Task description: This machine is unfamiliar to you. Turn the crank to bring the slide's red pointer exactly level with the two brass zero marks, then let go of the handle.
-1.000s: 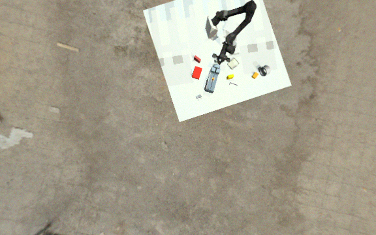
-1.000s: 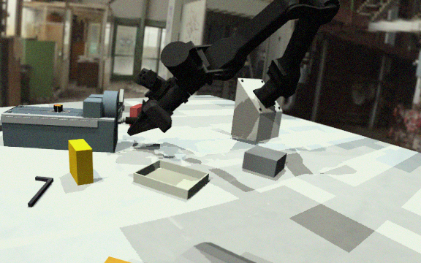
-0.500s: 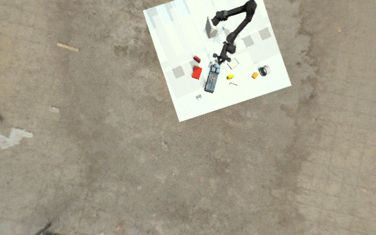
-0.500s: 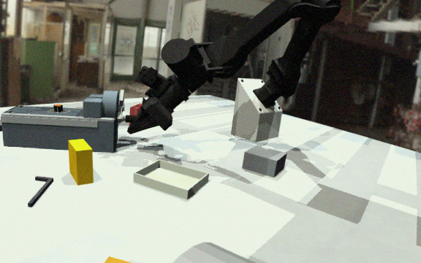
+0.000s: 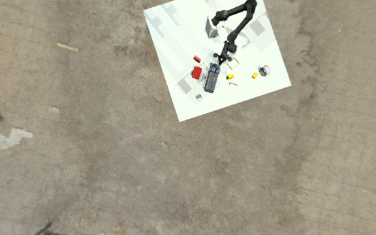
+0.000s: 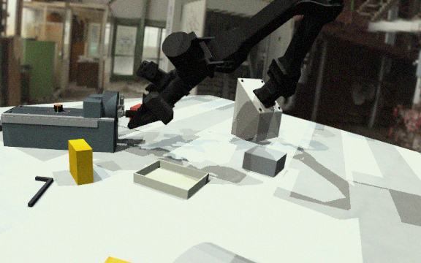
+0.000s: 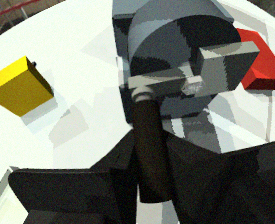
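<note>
Right now my gripper tip is 11 cm short of the red pointer, 14 cm to the left of it and 3 cm below it. Round my gripper tip: shallow grey tray (4 cm ahead, 17 cm to the left, 5 cm below); dark crank handle (1 cm behind, 1 cm to the left, 3 cm above); yellow block (16 cm ahead, 6 cm to the left, 3 cm below).
</note>
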